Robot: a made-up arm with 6 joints.
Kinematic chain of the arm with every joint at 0, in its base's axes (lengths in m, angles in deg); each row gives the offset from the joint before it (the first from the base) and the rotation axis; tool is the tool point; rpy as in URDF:
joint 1: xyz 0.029 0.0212 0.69 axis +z
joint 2: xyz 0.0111 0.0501 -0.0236 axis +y
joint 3: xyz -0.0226 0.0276 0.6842 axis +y
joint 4: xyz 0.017 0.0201 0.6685 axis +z
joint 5: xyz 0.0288 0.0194 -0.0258 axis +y
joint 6: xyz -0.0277 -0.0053 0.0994 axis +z
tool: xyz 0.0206 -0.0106 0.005 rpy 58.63 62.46 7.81
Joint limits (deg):
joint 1: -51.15..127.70
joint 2: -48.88..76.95
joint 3: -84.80..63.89
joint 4: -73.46..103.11
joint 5: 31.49..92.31
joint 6: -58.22..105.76
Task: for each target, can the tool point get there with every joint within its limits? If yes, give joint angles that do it. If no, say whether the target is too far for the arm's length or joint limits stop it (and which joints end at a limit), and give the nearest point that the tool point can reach.
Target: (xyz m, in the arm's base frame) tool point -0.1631 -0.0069 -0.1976
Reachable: no: joint limits stop it (at a limit: joint 1, joint 2, joint 3, joint 5) | nearest point -0.6455 0.7192 0.2399 | short by 0.975 m
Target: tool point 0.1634 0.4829 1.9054
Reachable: yes | joints 49.19 36.05 -41.16 40.63 80.39 48.54
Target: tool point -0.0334 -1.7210 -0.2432
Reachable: no: too far | nearest point -0.0084 -1.0233 0.5616 | short by 1.065 m
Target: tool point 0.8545 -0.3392 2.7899
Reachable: no: too far | nearest point 0.5490 -0.2058 1.9938 | short by 0.863 m
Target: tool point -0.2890 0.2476 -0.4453
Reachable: no: joint limits stop it (at a limit: joint 1, joint 2, joint 3, joint 5, joint 6) | nearest point -0.6428 0.7271 0.2314 | short by 0.902 m
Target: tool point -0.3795 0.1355 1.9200
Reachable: yes | joints 16.28 -32.04 33.08 85.27 71.20 66.78
